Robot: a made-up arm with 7 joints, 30 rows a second.
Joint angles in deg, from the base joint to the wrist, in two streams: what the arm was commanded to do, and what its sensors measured. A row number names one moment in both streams.
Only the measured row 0 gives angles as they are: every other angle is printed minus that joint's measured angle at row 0.
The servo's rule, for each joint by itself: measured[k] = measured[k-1] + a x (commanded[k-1-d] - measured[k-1]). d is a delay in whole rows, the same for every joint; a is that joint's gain. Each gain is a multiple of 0.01, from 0.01 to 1. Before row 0 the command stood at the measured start. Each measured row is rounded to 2 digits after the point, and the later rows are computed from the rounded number. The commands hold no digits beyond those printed.
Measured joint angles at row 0:
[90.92, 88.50, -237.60, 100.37, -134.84, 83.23, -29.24]
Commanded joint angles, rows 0 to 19:
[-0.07, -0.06, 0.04, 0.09, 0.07, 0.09, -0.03]
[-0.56, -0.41, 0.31, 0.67, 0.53, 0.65, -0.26]
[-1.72, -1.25, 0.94, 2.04, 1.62, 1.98, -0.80]
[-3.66, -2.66, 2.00, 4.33, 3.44, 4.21, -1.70]
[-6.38, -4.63, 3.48, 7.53, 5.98, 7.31, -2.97]
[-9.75, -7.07, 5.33, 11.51, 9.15, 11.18, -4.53]
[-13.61, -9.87, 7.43, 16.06, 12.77, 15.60, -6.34]
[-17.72, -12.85, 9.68, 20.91, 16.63, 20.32, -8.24]
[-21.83, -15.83, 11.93, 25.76, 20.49, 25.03, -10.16]
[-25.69, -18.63, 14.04, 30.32, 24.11, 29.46, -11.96]
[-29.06, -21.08, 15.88, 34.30, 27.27, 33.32, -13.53]
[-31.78, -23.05, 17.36, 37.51, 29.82, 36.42, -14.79]
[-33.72, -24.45, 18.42, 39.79, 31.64, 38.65, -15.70]
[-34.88, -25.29, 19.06, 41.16, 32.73, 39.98, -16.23]
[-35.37, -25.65, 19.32, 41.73, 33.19, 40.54, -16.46]
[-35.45, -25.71, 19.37, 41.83, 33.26, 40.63, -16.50]
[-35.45, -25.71, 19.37, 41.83, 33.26, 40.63, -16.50]
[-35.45, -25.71, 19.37, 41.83, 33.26, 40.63, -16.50]
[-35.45, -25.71, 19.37, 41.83, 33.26, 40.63, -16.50]
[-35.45, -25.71, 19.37, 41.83, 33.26, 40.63, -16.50]
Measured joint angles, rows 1 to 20:
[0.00, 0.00, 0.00, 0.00, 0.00, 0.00, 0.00]
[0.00, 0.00, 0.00, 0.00, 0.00, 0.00, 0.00]
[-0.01, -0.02, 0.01, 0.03, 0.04, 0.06, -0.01]
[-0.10, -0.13, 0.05, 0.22, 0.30, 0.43, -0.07]
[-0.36, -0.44, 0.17, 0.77, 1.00, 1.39, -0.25]
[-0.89, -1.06, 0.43, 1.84, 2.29, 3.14, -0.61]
[-1.77, -2.06, 0.86, 3.55, 4.25, 5.73, -1.20]
[-3.05, -3.46, 1.49, 5.94, 6.85, 9.11, -2.03]
[-4.74, -5.25, 2.32, 8.98, 9.99, 13.13, -3.11]
[-6.82, -7.38, 3.35, 12.56, 13.51, 17.59, -4.39]
[-9.22, -9.75, 4.55, 16.52, 17.21, 22.20, -5.83]
[-11.86, -12.24, 5.88, 20.66, 20.87, 26.70, -7.36]
[-14.61, -14.72, 7.28, 24.75, 24.26, 30.80, -8.90]
[-17.36, -17.05, 8.69, 28.58, 27.21, 34.28, -10.37]
[-19.98, -19.12, 10.05, 31.94, 29.56, 36.99, -11.70]
[-22.36, -20.85, 11.31, 34.71, 31.24, 38.84, -12.83]
[-24.44, -22.19, 12.43, 36.82, 32.27, 39.89, -13.74]
[-26.20, -23.18, 13.40, 38.32, 32.79, 40.35, -14.43]
[-27.68, -23.89, 14.24, 39.37, 33.04, 40.52, -14.95]
[-28.92, -24.40, 14.96, 40.11, 33.16, 40.59, -15.34]
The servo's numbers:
d 2
a 0.16 0.28 0.14 0.30 0.53 0.62 0.25

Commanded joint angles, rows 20 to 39:
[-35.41, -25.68, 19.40, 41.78, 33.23, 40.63, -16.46]
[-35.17, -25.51, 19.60, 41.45, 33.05, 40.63, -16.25]
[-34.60, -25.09, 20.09, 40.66, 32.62, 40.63, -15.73]
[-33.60, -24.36, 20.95, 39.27, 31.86, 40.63, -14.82]
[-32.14, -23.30, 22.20, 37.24, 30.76, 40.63, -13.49]
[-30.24, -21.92, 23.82, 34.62, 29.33, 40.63, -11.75]
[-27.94, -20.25, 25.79, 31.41, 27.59, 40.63, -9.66]
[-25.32, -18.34, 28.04, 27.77, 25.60, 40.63, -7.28]
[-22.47, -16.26, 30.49, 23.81, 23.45, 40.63, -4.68]
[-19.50, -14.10, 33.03, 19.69, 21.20, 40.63, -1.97]
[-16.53, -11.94, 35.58, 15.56, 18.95, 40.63, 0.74]
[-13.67, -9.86, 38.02, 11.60, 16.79, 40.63, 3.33]
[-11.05, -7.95, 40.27, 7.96, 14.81, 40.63, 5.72]
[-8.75, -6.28, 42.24, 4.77, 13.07, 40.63, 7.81]
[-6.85, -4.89, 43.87, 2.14, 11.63, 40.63, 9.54]
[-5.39, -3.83, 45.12, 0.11, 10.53, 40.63, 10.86]
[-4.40, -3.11, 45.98, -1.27, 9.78, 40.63, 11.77]
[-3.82, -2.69, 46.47, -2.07, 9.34, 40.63, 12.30]
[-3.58, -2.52, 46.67, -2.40, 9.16, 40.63, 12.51]
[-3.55, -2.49, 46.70, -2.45, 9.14, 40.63, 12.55]
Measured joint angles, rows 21 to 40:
[-29.96, -24.77, 15.58, 40.63, 33.21, 40.61, -15.63]
[-30.84, -25.03, 16.11, 40.99, 33.24, 40.62, -15.85]
[-31.57, -25.21, 16.57, 41.23, 33.23, 40.63, -16.00]
[-32.15, -25.29, 16.99, 41.30, 33.13, 40.63, -16.06]
[-32.54, -25.23, 17.42, 41.11, 32.86, 40.63, -15.98]
[-32.71, -24.99, 17.91, 40.56, 32.33, 40.63, -15.69]
[-32.62, -24.52, 18.51, 39.56, 31.50, 40.63, -15.14]
[-32.24, -23.79, 19.25, 38.08, 30.35, 40.63, -14.29]
[-31.55, -22.80, 20.17, 36.08, 28.89, 40.63, -13.13]
[-30.55, -21.55, 21.27, 33.59, 27.15, 40.63, -11.67]
[-29.26, -20.07, 22.56, 30.66, 25.19, 40.63, -9.92]
[-27.70, -18.40, 24.03, 27.37, 23.08, 40.63, -7.93]
[-25.91, -16.59, 25.65, 23.83, 20.89, 40.63, -5.76]
[-23.95, -14.71, 27.38, 20.16, 18.72, 40.63, -3.49]
[-21.89, -12.82, 29.18, 16.50, 16.65, 40.63, -1.19]
[-19.79, -10.99, 31.01, 12.98, 14.75, 40.63, 1.06]
[-17.72, -9.28, 32.81, 9.73, 13.10, 40.63, 3.18]
[-15.75, -7.75, 34.53, 6.84, 11.74, 40.63, 5.10]
[-13.93, -6.45, 36.13, 4.41, 10.70, 40.63, 6.77]
[-12.31, -5.40, 37.58, 2.47, 9.98, 40.63, 8.15]

